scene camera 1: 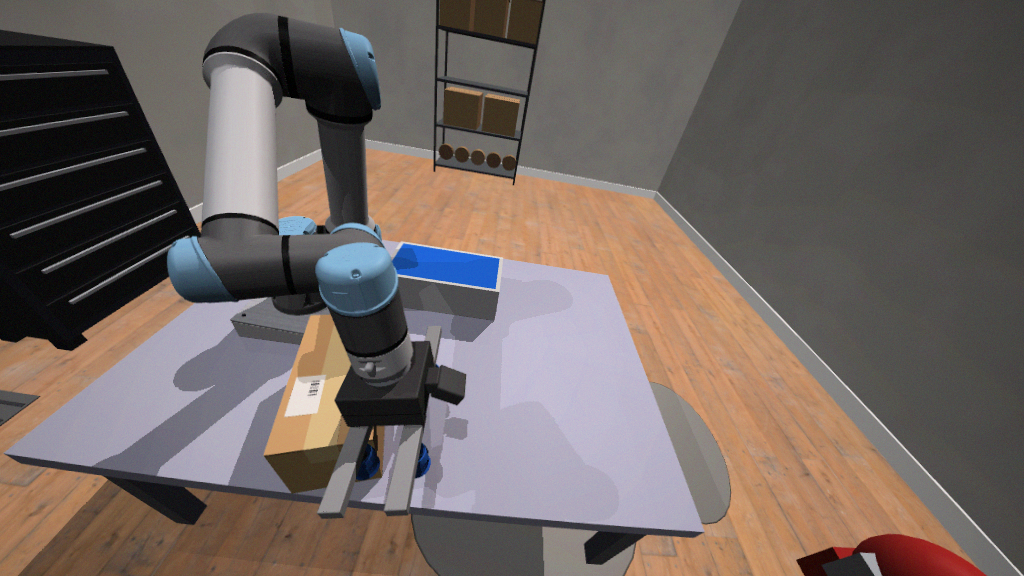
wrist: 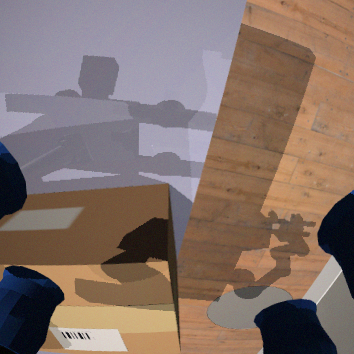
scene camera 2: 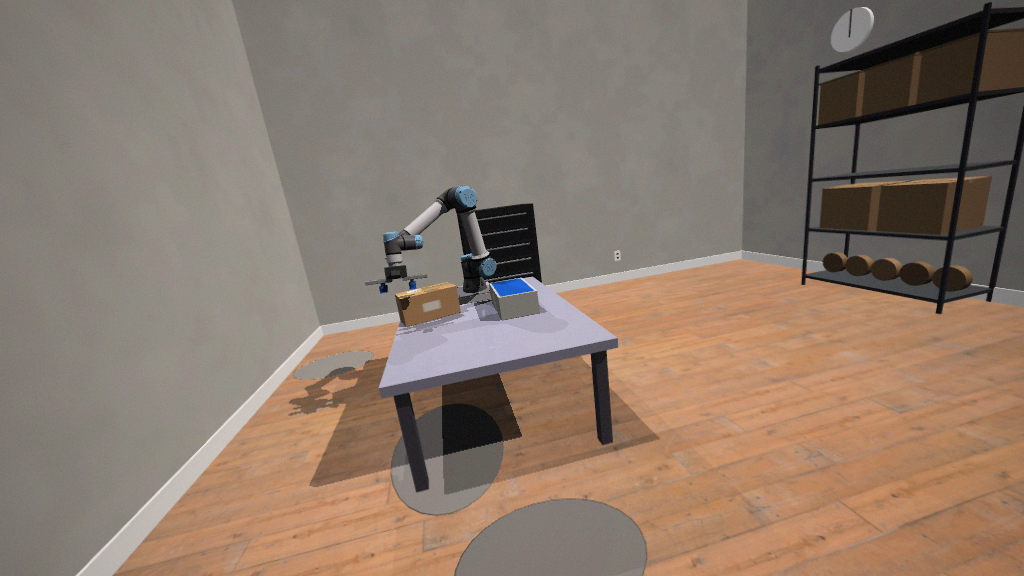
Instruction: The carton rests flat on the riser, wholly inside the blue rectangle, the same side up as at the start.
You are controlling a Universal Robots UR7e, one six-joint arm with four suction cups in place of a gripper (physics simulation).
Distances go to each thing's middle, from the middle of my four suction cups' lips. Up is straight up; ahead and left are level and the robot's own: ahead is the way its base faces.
Scene:
Now: suction cup 16 cm past the brown carton (scene camera 1: 308, 434), 15 cm above it and 12 cm to the right of it. From my suction cup the other things lie so: riser with blue rectangle (scene camera 1: 435, 279) 58 cm to the left, 17 cm below, 3 cm behind.

